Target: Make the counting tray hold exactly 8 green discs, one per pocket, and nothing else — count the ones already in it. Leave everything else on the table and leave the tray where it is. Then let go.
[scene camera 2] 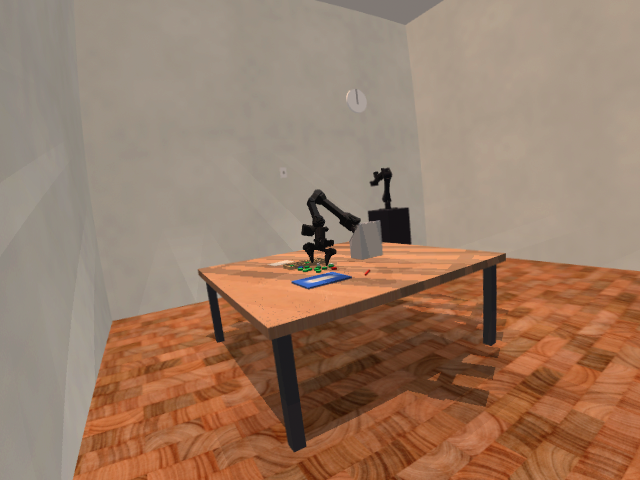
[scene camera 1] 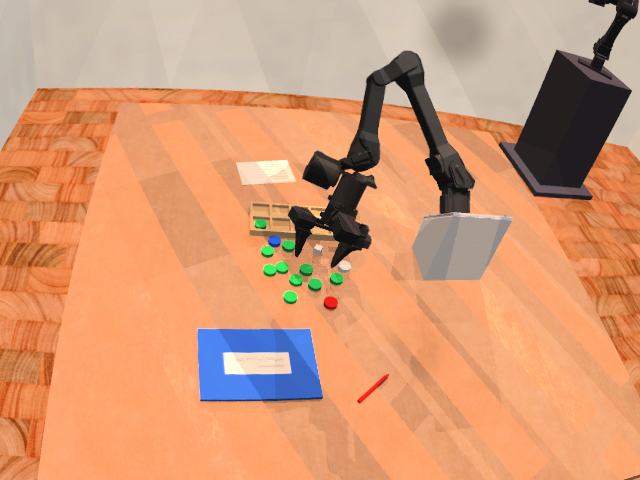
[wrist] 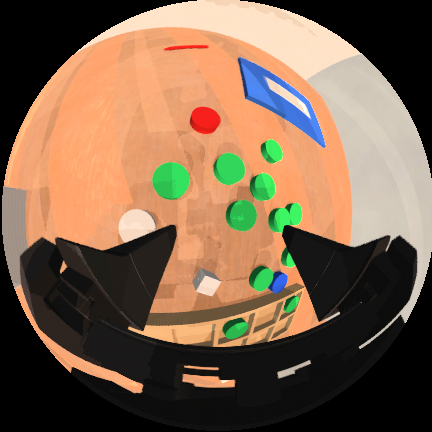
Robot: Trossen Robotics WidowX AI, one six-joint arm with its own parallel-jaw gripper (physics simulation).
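The tan counting tray [scene camera 1: 251, 227] [wrist: 170, 320] lies behind the loose discs, partly hidden by the gripper. One green disc [scene camera 1: 260, 223] [wrist: 291, 304] sits in its left front pocket. Another green disc [wrist: 235, 328] shows in a front-row pocket in the wrist view. The other pockets are partly hidden. Several loose green discs lie in front of the tray, among them a green disc [scene camera 1: 336, 278] [wrist: 171, 180] at the right and a green disc [scene camera 1: 288, 245] [wrist: 261, 279] near the tray. My gripper [scene camera 1: 314, 260] [scene camera 2: 319, 264] [wrist: 230, 230] is open and empty, above the table between the tray and the discs.
A blue disc [scene camera 1: 274, 240] [wrist: 278, 282], a white cube [scene camera 1: 317, 249] [wrist: 206, 282], a white disc [scene camera 1: 344, 266] [wrist: 137, 226] and a red disc [scene camera 1: 330, 302] [wrist: 205, 120] lie nearby. A blue folder [scene camera 1: 211, 382], a red pen [scene camera 1: 373, 388], a paper sheet [scene camera 1: 265, 172] and a grey block [scene camera 1: 460, 248] are farther out.
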